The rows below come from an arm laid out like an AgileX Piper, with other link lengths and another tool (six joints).
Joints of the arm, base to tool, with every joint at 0 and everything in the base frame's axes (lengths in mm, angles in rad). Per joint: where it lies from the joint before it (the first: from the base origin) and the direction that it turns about. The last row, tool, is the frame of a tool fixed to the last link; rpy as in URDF.
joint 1: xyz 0.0 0.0 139.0 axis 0 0 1
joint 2: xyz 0.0 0.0 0.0 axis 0 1 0
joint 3: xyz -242.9 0.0 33.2 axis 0 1 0
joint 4: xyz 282.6 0.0 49.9 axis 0.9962 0 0.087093
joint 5: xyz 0.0 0.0 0.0 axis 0 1 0
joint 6: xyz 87.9 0.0 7.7 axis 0.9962 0 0.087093
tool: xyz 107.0 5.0 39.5 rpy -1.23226 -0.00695 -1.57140
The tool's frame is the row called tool.
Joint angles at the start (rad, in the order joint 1, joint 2, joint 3, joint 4, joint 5, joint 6):
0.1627 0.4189 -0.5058 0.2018 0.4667 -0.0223
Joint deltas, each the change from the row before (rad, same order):
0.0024 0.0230 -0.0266 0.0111 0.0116 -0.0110
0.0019 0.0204 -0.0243 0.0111 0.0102 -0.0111
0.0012 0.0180 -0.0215 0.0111 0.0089 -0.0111
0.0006 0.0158 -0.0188 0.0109 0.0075 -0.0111
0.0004 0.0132 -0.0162 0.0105 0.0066 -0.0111
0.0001 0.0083 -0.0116 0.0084 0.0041 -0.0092
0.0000 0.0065 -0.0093 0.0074 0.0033 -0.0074
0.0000 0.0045 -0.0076 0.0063 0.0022 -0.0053
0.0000 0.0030 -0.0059 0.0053 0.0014 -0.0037
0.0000 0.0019 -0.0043 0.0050 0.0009 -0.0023
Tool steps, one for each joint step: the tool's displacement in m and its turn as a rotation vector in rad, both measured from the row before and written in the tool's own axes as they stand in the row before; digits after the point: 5 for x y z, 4 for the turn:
-0.00273 -0.00411 0.00233 -0.0083 -0.0085 0.0000
-0.00256 -0.00398 0.00208 -0.0064 -0.0083 -0.0002
-0.00227 -0.00357 0.00188 -0.0053 -0.0077 -0.0001
-0.00199 -0.00317 0.00170 -0.0043 -0.0070 -0.0003
-0.00184 -0.00282 0.00140 -0.0033 -0.0068 -0.0007
-0.00143 -0.00245 0.00078 -0.0005 -0.0054 -0.0010
-0.00119 -0.00202 0.00060 -0.0002 -0.0045 -0.0002
-0.00101 -0.00196 0.00033 0.0012 -0.0037 0.0007
-0.00083 -0.00172 0.00016 0.0017 -0.0029 0.0013
-0.00069 -0.00137 0.00006 0.0017 -0.0024 0.0024

